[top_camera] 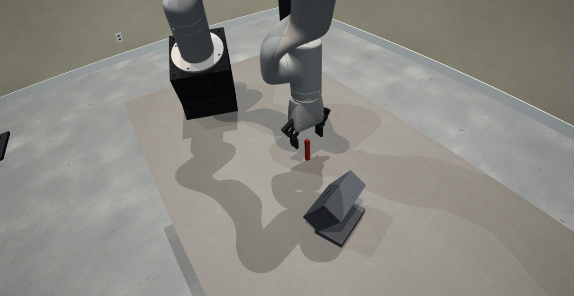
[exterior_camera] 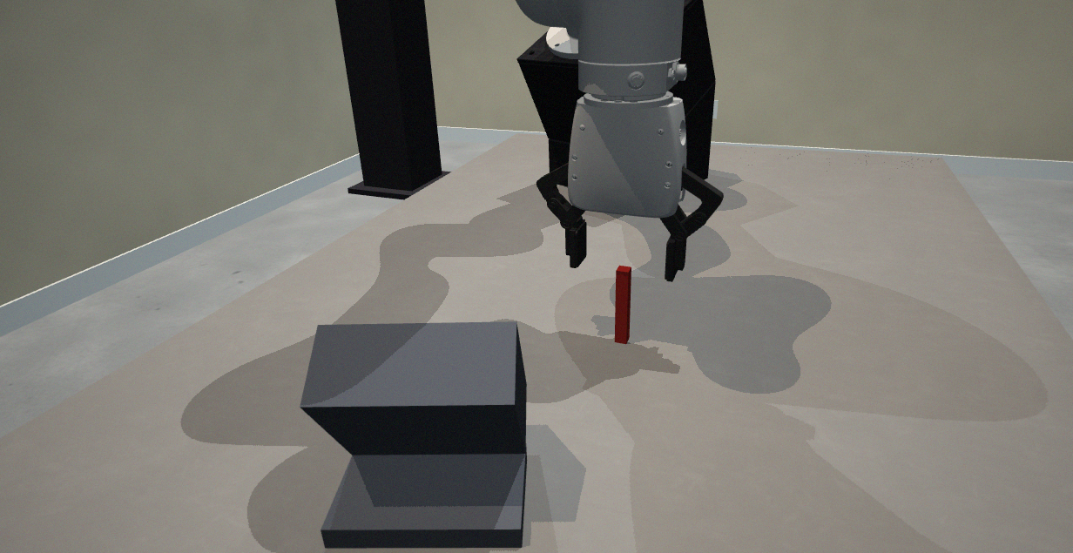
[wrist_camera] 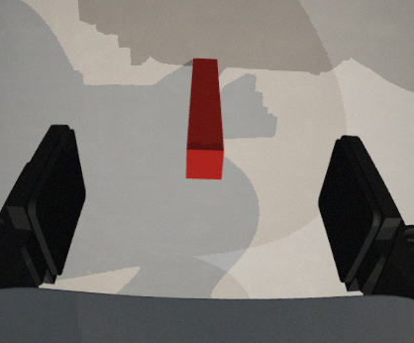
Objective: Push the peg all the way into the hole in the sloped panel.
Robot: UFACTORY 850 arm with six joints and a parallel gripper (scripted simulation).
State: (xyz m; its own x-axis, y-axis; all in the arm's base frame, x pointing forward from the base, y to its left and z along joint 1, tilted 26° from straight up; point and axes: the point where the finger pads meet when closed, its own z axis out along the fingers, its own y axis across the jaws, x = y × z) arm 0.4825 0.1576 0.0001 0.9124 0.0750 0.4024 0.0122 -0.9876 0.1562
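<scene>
My hand is 50 mm above the red peg. Round my hand: grey base plate (250 mm ahead, 70 mm to the right, 80 mm below).
</scene>
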